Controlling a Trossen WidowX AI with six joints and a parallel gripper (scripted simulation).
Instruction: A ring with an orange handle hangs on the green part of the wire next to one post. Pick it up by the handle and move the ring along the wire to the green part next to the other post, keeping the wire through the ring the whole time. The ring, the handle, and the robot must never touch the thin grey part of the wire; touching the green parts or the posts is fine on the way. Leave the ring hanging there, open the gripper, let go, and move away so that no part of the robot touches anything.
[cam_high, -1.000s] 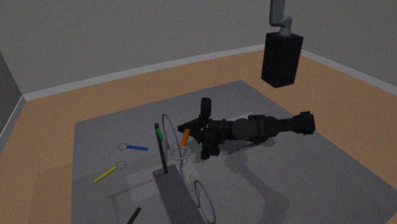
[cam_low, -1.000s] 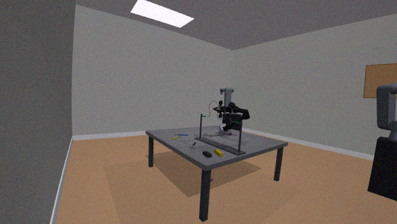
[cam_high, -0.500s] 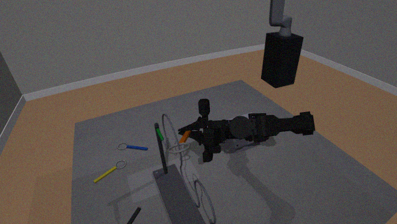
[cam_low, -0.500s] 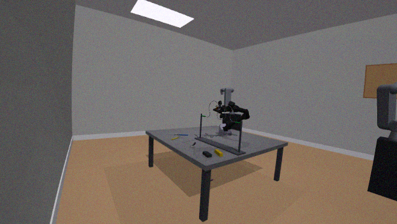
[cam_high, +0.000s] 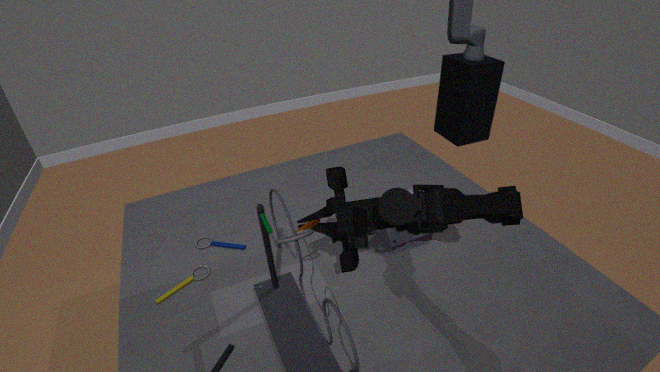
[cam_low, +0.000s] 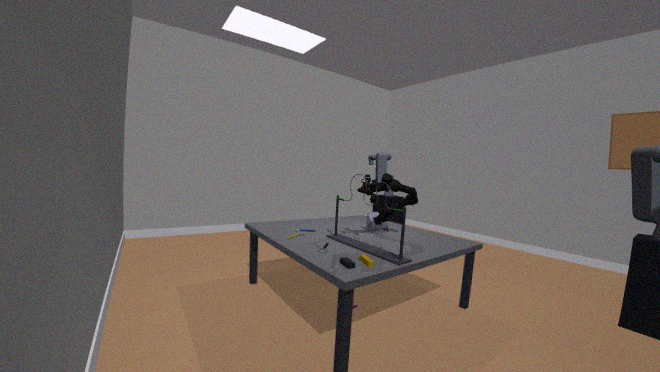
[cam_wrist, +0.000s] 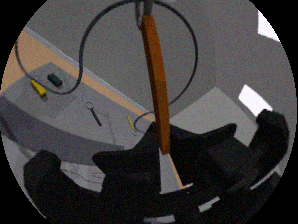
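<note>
My gripper tip is now 8 cm to the right of the orange-handled ring, 5 cm below it and 1 cm short of it. The rest, counted from my gripper tip: yellow-handled ring: 34 cm below, 29 cm ahead, 27 cm to the right; blue-handled ring: 41 cm to the right, 34 cm below, 19 cm ahead; yellow block: 36 cm to the left, 33 cm below, 20 cm ahead.
</note>
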